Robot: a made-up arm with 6 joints.
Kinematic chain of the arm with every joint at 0, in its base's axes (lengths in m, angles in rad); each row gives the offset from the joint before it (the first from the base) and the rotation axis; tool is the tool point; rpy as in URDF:
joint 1: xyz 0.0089 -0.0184 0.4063 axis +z
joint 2: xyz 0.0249 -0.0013 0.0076 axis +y
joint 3: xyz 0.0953 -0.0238 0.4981 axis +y
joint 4: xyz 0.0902 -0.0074 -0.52 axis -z
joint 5: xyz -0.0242 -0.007 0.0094 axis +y
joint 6: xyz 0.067 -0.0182 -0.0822 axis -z
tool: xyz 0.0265 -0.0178 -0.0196 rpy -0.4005 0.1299 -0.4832
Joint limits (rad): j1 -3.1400..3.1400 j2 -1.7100..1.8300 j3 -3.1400..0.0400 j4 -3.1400..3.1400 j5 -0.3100..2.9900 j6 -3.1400..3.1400
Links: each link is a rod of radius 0.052 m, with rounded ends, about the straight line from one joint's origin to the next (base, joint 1, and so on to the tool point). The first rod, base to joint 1, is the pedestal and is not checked.
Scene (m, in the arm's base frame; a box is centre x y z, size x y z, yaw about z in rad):
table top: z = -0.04
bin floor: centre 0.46 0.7 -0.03 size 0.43 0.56 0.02 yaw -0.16
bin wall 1: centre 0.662 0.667 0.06 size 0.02 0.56 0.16 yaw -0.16
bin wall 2: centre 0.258 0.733 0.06 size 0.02 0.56 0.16 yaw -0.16
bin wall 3: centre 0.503 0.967 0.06 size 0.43 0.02 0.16 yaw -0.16
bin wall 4: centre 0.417 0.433 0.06 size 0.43 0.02 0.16 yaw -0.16
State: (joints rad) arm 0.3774 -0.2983 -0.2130 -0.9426 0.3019 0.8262
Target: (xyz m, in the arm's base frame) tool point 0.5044 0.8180 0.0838
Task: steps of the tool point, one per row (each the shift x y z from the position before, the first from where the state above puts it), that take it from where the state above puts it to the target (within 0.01 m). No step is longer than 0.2 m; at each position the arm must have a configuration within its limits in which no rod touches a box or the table.
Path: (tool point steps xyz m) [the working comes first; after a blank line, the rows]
Joints at the target: 1.0846 1.1236 -1.6760 -1.0236 0.3067 0.7155
Straight joint move there: clear.

1: 0.1102 0.1294 -0.0011
2: 0.0734 0.1566 -0.0412
3: 0.0245 0.1670 -0.0776
4: -0.0289 0.1574 -0.1077
5: -0.0788 0.1279 -0.1286

